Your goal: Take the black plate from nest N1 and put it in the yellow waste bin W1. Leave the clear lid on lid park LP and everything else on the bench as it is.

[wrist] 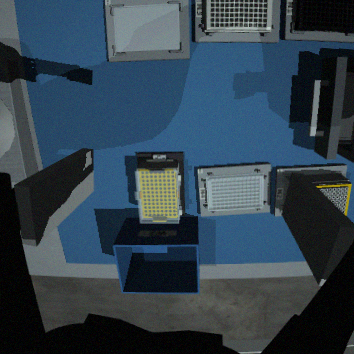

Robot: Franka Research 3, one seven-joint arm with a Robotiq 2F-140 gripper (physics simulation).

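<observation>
A black gridded plate [325,14] sits in a grey nest [320,37] at the top right, cut off by the view's edge; no nest label is readable. My gripper [187,181] is open and empty, its two dark fingers wide apart high above the bench, with the black plate beyond and to the right of them. A grey frame [146,56] at the top holds a pale flat panel [147,29]; I cannot tell whether this is the clear lid on LP. The yellow waste bin W1 does not show.
A blue-rimmed dark bin [161,270] stands at the front edge, behind it a yellow gridded plate [158,194] on a dark stand. A whitish plate [235,192], a yellow-edged plate [337,197] partly behind the right finger, a white gridded plate [239,14] and a dark upright device [339,107] also show.
</observation>
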